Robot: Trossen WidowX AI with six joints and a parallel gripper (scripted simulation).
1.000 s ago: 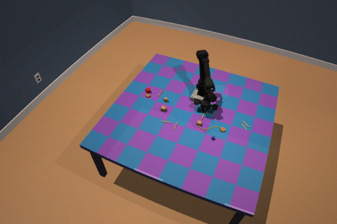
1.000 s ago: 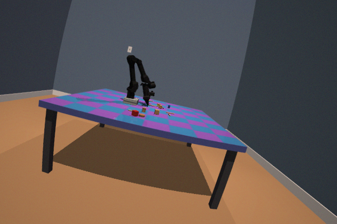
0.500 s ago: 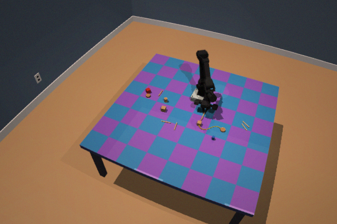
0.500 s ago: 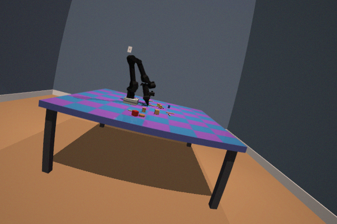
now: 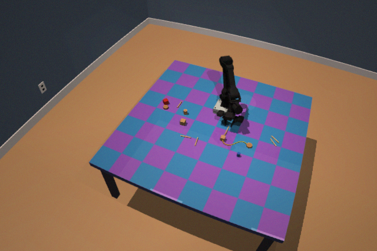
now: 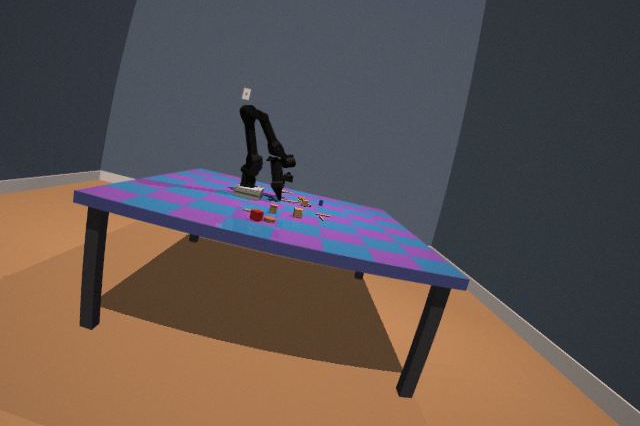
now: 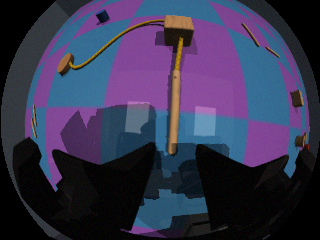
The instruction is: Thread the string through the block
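Right now my gripper tip is 5 cm short of the thin wooden stick. Also, from my gripper tip: wooden cylinder (34 cm to the right, 4 cm behind, 1 cm above); blue object (24 cm ahead, 12 cm to the left, 1 cm above); round wooden button (18 cm to the left, 13 cm ahead).
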